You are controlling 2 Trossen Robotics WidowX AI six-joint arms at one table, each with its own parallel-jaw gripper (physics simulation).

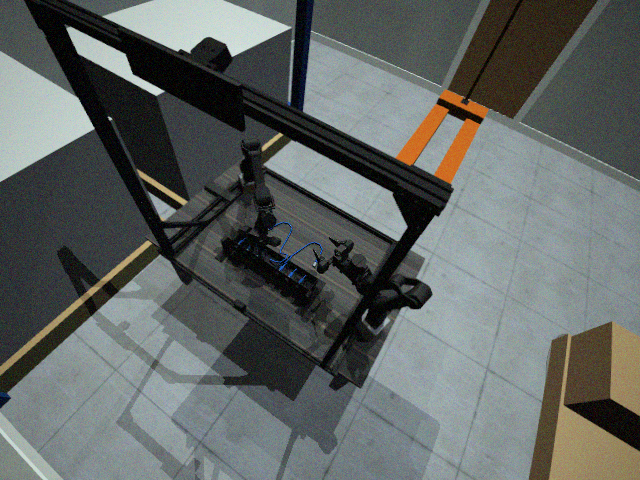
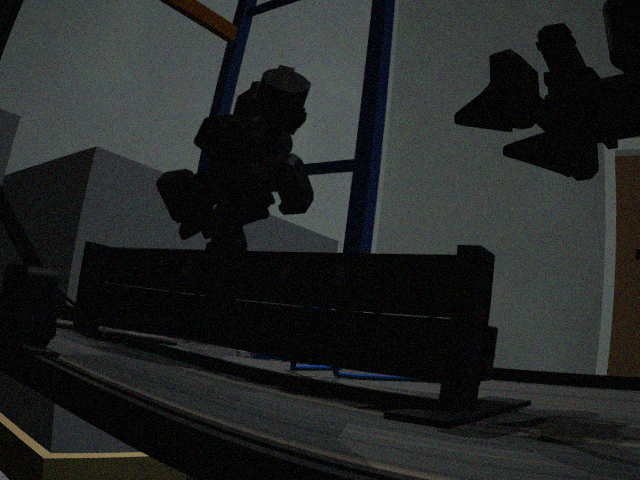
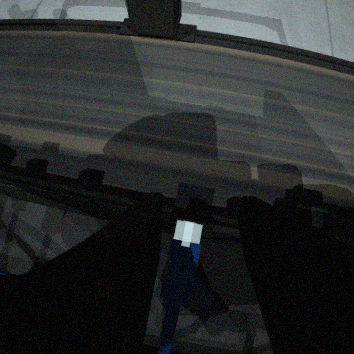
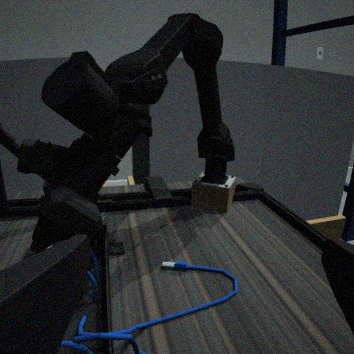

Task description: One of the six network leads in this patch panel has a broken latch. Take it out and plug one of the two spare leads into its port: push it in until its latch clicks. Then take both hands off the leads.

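Pixels of known places: left gripper, fingertip midpoint: point(image 1: 255, 253) point(image 2: 192, 235) point(image 3: 200, 206) point(image 4: 33, 245); right gripper, fingertip midpoint: point(image 1: 321, 243) point(image 2: 481, 136) point(image 4: 209, 250); left arm's base, origin of the base link: point(image 1: 249, 177) point(image 4: 214, 178); right arm's base, origin of the base link: point(image 1: 374, 319).
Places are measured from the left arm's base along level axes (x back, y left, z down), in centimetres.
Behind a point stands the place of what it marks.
Observation:
The black patch panel point(image 1: 296, 286) point(image 2: 366, 290) @[x -68.0, y 1.1, z -1.1 cm] point(image 4: 38, 281) stands across the middle of the table, with blue leads point(image 1: 291, 273) @[x -64.1, y 1.7, z -2.6 cm] plugged into it. My left gripper point(image 1: 263, 234) point(image 3: 200, 206) @[x -50.9, y -10.9, z -5.4 cm] is low at the panel's left part. Its fingers stand a little apart on either side of one plugged lead, a white plug point(image 3: 187, 231) @[x -50.8, y -10.2, z -2.4 cm] with a blue boot point(image 3: 179, 274) @[x -49.7, y -8.7, z -2.6 cm], without gripping it. My right gripper point(image 1: 320, 263) point(image 2: 501, 130) @[x -62.4, y 14.4, z -19.0 cm] is wide open and empty, hovering off the panel's right end. A spare blue lead point(image 4: 211, 270) point(image 1: 308, 247) lies loose on the table, its plug point(image 4: 168, 265) @[x -32.6, y 0.4, z 6.2 cm] free.
A second blue lead loop point(image 1: 288, 233) @[x -37.8, y 10.5, z 6.4 cm] curves behind the panel. A black frame rail point(image 4: 291, 221) @[x -5.1, y 21.7, z 6.4 cm] edges the table point(image 4: 267, 298) @[x -34.2, y 18.3, z 6.9 cm]. The left arm's base block point(image 4: 212, 194) @[x -5.0, y 0.9, z 2.6 cm] sits at the far edge. A black gantry beam point(image 1: 328, 143) @[x -90.9, y -7.9, z -97.1 cm] crosses overhead.

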